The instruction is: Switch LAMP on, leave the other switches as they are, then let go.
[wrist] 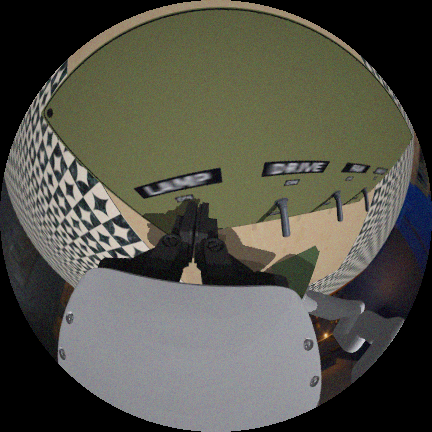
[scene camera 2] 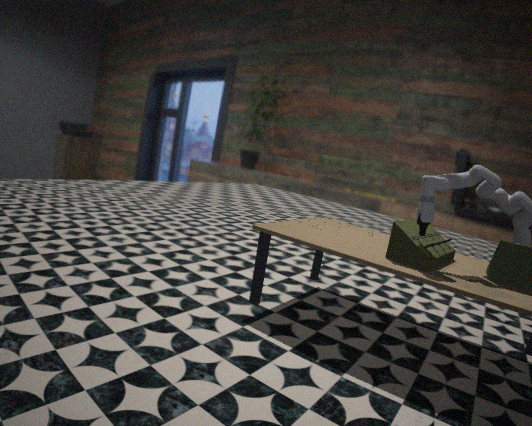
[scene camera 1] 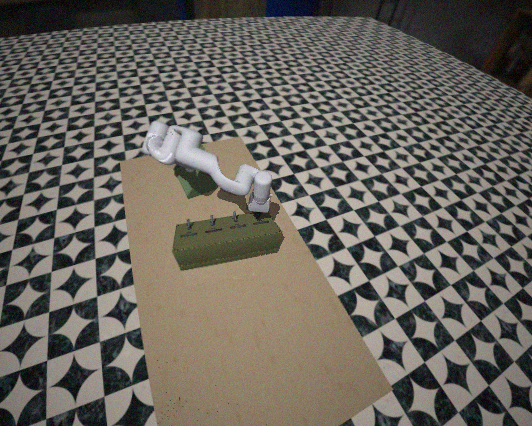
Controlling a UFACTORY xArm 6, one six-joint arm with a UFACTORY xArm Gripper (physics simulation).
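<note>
A green sloped switch box stands on the table. The LAMP label is in front of my fingers in the wrist view, with a small ON mark partly showing below it. My gripper is shut at the LAMP position, its fingertips close to the panel. The fingers hide the LAMP lever, so its position cannot be told. The DRIVE lever stands out beside my gripper, below the DRIVE label.
Two more levers stand beyond DRIVE; their labels are too blurred to read surely. A green block stands at the arm's base. The tan table has edges on both sides of the box.
</note>
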